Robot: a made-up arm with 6 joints. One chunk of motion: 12 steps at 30 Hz.
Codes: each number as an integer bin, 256 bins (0 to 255) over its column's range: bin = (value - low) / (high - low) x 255, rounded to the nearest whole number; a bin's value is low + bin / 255 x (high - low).
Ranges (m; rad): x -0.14..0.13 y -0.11..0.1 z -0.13..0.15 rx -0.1..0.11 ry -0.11..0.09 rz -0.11..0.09
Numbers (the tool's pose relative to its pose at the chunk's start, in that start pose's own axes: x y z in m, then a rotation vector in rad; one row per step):
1: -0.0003 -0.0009 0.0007 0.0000 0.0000 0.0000
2: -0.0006 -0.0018 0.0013 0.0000 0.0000 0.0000
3: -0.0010 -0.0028 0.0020 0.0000 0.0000 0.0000
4: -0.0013 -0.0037 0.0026 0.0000 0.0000 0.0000
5: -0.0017 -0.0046 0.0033 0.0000 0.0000 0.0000
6: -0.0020 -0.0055 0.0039 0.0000 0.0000 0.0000
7: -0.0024 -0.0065 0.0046 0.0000 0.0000 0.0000
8: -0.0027 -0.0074 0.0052 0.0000 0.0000 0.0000
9: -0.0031 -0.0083 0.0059 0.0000 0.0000 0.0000
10: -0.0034 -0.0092 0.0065 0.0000 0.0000 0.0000
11: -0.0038 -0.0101 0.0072 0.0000 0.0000 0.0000
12: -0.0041 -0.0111 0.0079 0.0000 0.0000 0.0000
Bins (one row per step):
1: 132 132 119 121 140 140
2: 132 131 120 121 140 140
3: 131 130 120 121 140 140
4: 131 129 121 121 140 140
5: 131 128 121 121 140 140
6: 130 127 122 121 140 140
7: 130 126 123 121 140 140
8: 130 125 123 121 140 140
9: 129 123 124 121 140 140
10: 129 122 124 121 140 140
11: 129 121 125 121 140 140
12: 128 120 126 121 140 140

